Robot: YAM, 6 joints.
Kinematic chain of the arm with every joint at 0, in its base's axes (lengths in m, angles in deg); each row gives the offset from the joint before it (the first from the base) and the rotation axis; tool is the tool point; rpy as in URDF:
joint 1: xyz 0 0 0.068 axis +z
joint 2: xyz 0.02 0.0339 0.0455 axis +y
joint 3: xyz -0.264 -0.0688 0 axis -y
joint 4: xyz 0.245 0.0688 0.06 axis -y
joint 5: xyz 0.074 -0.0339 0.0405 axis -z
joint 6: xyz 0.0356 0 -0.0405 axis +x
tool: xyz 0 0 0 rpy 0 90 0
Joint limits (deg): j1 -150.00..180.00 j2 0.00..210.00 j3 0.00..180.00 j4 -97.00..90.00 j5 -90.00..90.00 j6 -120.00..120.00
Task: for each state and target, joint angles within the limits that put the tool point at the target. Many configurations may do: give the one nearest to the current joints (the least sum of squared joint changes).
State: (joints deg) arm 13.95 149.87 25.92 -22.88 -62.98 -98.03
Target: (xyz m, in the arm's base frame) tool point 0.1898 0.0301 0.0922
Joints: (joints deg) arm -1.06 98.87 32.59 -40.67 -70.80 -98.03
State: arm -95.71 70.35 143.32 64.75 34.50 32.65
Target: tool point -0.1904 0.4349 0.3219
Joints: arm -68.90 39.79 178.50 90.00 36.37 32.65
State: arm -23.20 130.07 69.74 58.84 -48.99 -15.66
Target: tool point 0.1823 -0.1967 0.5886
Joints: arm -52.43 89.90 102.97 63.92 -43.58 -15.66
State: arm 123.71 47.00 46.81 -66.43 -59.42 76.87
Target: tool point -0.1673 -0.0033 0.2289
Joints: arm 170.26 62.96 42.29 -60.47 -62.38 76.87
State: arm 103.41 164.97 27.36 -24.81 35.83 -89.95
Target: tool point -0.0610 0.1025 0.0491
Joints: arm 130.46 119.46 29.18 -61.44 34.39 -89.95
